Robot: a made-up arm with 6 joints. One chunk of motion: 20 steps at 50 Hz.
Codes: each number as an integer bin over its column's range. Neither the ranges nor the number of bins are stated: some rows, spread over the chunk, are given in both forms.
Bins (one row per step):
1: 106 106 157 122 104 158
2: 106 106 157 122 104 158
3: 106 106 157 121 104 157
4: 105 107 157 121 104 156
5: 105 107 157 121 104 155
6: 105 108 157 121 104 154
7: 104 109 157 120 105 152
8: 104 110 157 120 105 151
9: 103 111 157 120 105 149
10: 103 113 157 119 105 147
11: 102 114 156 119 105 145
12: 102 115 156 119 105 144
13: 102 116 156 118 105 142
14: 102 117 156 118 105 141
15: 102 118 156 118 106 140
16: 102 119 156 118 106 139
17: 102 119 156 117 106 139
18: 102 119 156 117 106 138
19: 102 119 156 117 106 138
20: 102 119 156 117 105 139
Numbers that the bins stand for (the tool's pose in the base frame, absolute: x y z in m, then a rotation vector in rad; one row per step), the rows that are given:
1: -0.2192 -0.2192 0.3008 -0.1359 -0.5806 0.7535
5: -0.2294 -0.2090 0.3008 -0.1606 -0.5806 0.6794
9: -0.2498 -0.1682 0.3008 -0.1853 -0.5559 0.5312
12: -0.2600 -0.1275 0.2906 -0.2100 -0.5559 0.4076
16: -0.2600 -0.0867 0.2906 -0.2347 -0.5312 0.2841
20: -0.2600 -0.0867 0.2906 -0.2594 -0.5559 0.2841
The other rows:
2: -0.2192 -0.2192 0.3008 -0.1359 -0.5806 0.7535
3: -0.2192 -0.2192 0.3008 -0.1606 -0.5806 0.7288
4: -0.2294 -0.2090 0.3008 -0.1606 -0.5806 0.7041
6: -0.2294 -0.1988 0.3008 -0.1606 -0.5806 0.6547
7: -0.2396 -0.1886 0.3008 -0.1853 -0.5559 0.6053
8: -0.2396 -0.1784 0.3008 -0.1853 -0.5559 0.5806
10: -0.2498 -0.1478 0.3008 -0.2100 -0.5559 0.4818
11: -0.2600 -0.1376 0.2906 -0.2100 -0.5559 0.4324
13: -0.2600 -0.1173 0.2906 -0.2347 -0.5559 0.3582
14: -0.2600 -0.1071 0.2906 -0.2347 -0.5559 0.3335
15: -0.2600 -0.0969 0.2906 -0.2347 -0.5312 0.3088
17: -0.2600 -0.0867 0.2906 -0.2594 -0.5312 0.2841
18: -0.2600 -0.0867 0.2906 -0.2594 -0.5312 0.2594
19: -0.2600 -0.0867 0.2906 -0.2594 -0.5312 0.2594

